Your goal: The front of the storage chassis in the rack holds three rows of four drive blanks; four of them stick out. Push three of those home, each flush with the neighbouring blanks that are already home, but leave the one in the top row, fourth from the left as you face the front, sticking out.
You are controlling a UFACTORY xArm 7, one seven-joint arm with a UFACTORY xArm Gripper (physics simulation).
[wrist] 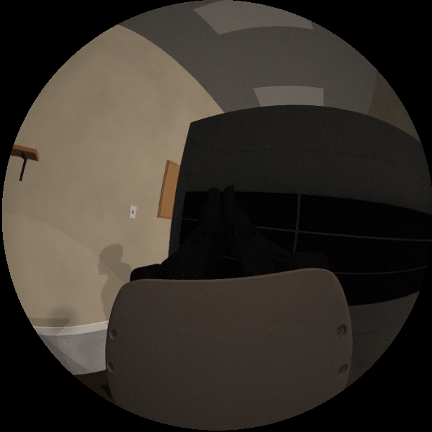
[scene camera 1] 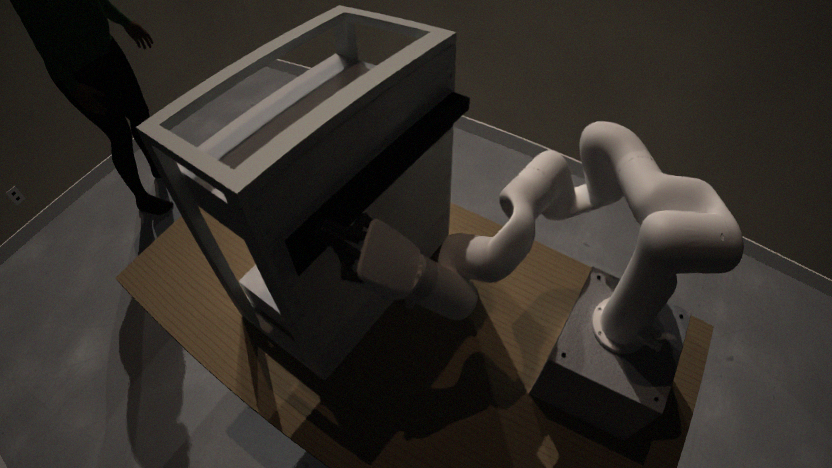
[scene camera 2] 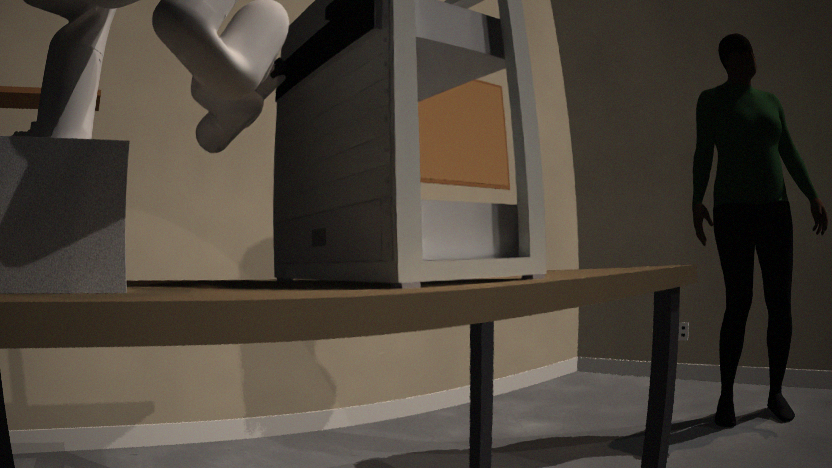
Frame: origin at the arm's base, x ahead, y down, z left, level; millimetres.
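Seen in the pictures: gripper, fingertip midpoint: (scene camera 1: 317, 226) (scene camera 2: 281, 63); arm's base, origin of the base link: (scene camera 1: 620, 325) (scene camera 2: 61, 155).
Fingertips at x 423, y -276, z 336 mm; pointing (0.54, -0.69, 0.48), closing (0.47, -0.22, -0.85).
Note:
Pixels of each thing's top centre, then the offset from my fingertips to it. "pt": a spot on its surface instead.
- storage chassis, surface spot: (scene camera 1: 401, 157) (scene camera 2: 326, 43) pt dx +37, dy +34, dz -212 mm
- dark block, surface spot: (scene camera 2: 349, 8) pt dx +35, dy +15, dz -334 mm
The storage chassis (scene camera 1: 401, 157) (scene camera 2: 325, 49) (wrist: 365, 217) is a black band across the front of the grey rack (scene camera 1: 349, 104) (scene camera 2: 407, 174) (wrist: 300, 135). In the wrist view thin grey lines divide its black front into blanks. It is too dark to tell each blank's depth. In scene camera 2 a dark block (scene camera 2: 349, 8) juts out at the chassis's near upper end. My gripper (scene camera 1: 325, 225) (scene camera 2: 278, 68) (wrist: 223, 201) is shut and empty. Its fingertips are at the chassis's left end, over the upper edge of the front in the wrist view. Contact cannot be told. The fingers and hand hide the blanks behind them.
The rack stands on a wooden table (scene camera 1: 192, 279) (scene camera 2: 232, 323). The arm's grey pedestal (scene camera 1: 576, 372) (scene camera 2: 64, 215) stands opposite the rack's front. A person (scene camera 1: 87, 75) (scene camera 2: 750, 157) stands beyond the table. An orange board (scene camera 2: 465, 139) (wrist: 167, 200) hangs on the wall.

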